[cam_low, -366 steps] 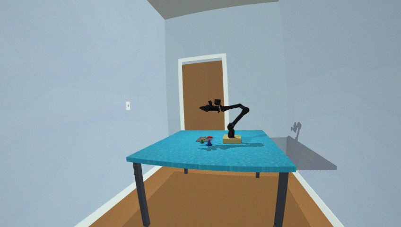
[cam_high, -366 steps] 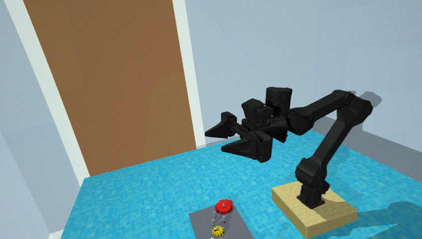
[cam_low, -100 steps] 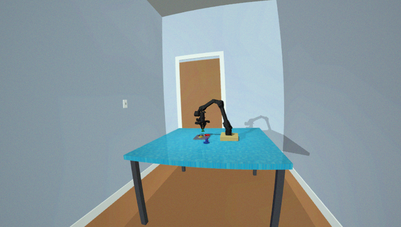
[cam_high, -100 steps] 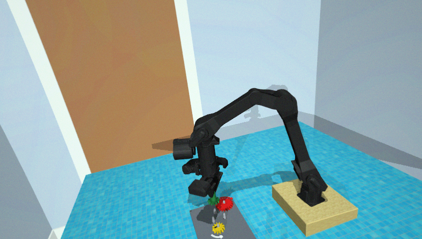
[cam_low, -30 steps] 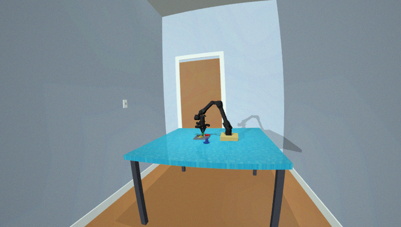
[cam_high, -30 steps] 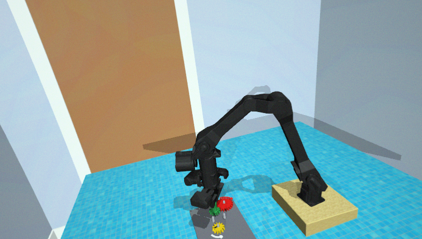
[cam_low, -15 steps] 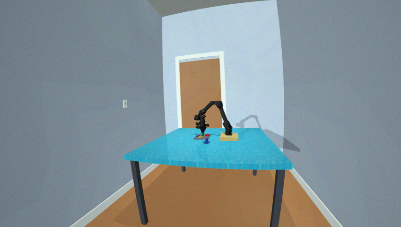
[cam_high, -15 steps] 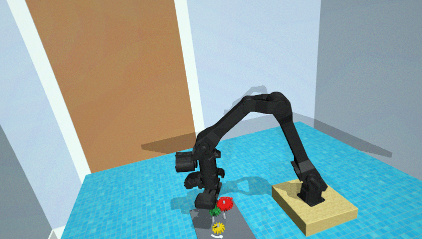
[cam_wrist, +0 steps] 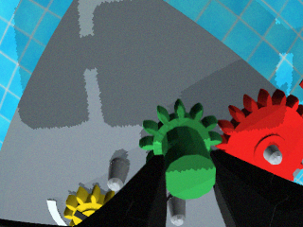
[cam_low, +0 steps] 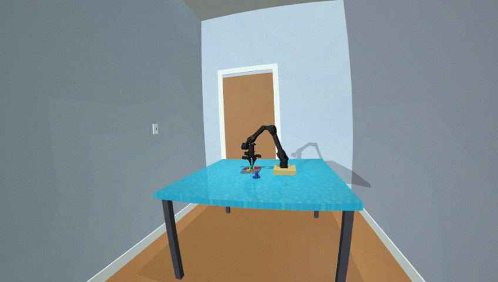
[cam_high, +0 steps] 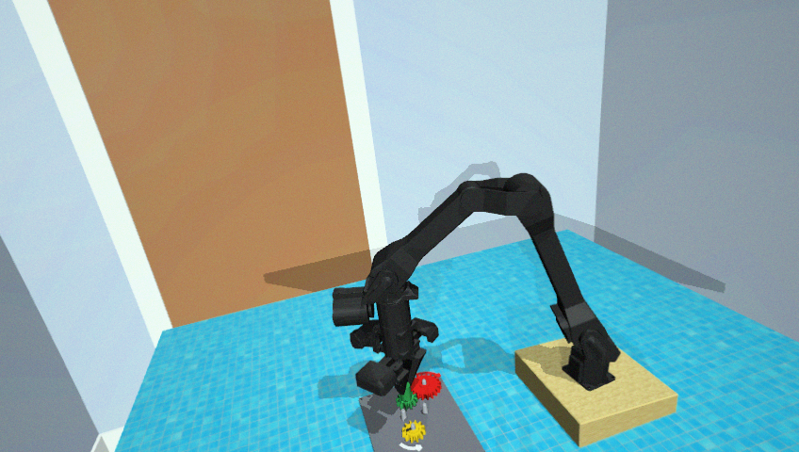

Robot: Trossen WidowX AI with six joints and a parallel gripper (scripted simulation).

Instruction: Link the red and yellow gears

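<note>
My gripper tip is now 1 cm above the green gear. From my gripper tip the other things lie so: grey board: 5 cm to the left, 3 cm below, 1 cm ahead; then red gear: 5 cm behind, 2 cm to the right, 2 cm below; then yellow gear: 7 cm to the left, 2 cm below, 2 cm ahead.
</note>
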